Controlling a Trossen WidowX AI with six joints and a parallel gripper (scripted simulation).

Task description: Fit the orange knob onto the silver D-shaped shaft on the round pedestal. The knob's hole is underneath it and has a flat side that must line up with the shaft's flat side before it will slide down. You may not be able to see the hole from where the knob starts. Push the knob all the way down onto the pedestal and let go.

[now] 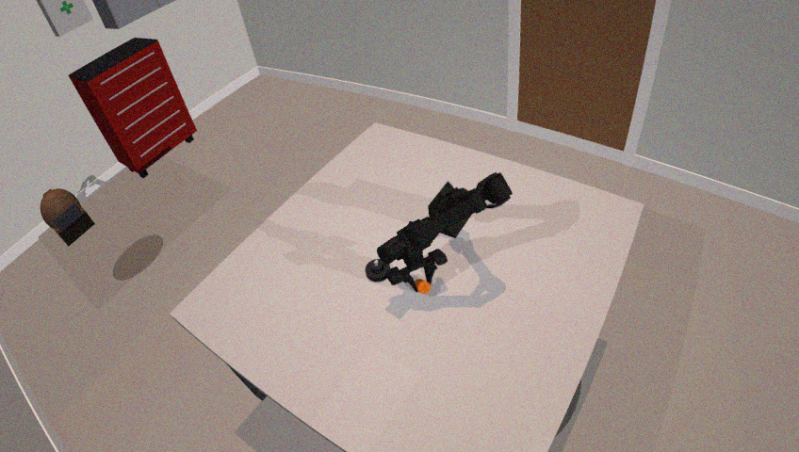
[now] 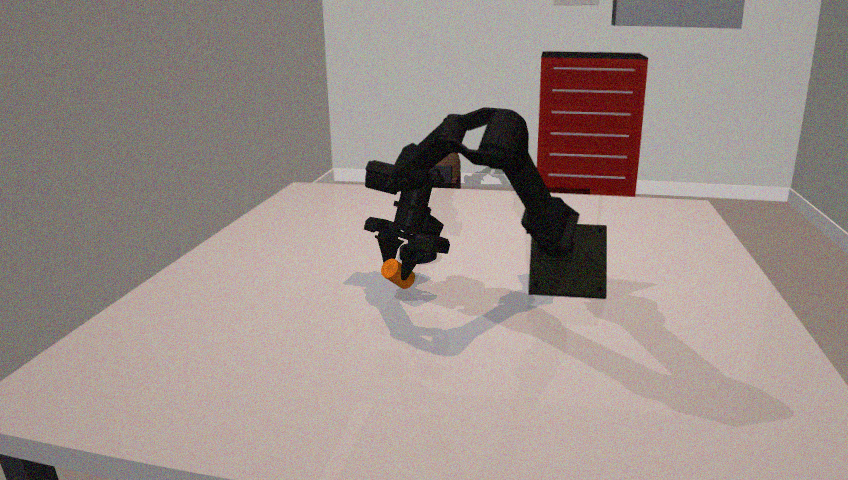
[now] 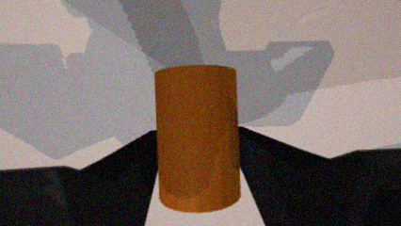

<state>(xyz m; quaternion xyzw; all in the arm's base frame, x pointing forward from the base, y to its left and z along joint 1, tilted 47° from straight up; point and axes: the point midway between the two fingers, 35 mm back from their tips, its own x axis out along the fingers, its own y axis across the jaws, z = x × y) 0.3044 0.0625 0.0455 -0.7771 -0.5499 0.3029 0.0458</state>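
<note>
Right now my gripper tip is 180 mm to the left of the round black pedestal and 10 mm past it. Round my gripper tip: orange knob 10 mm above.
</note>
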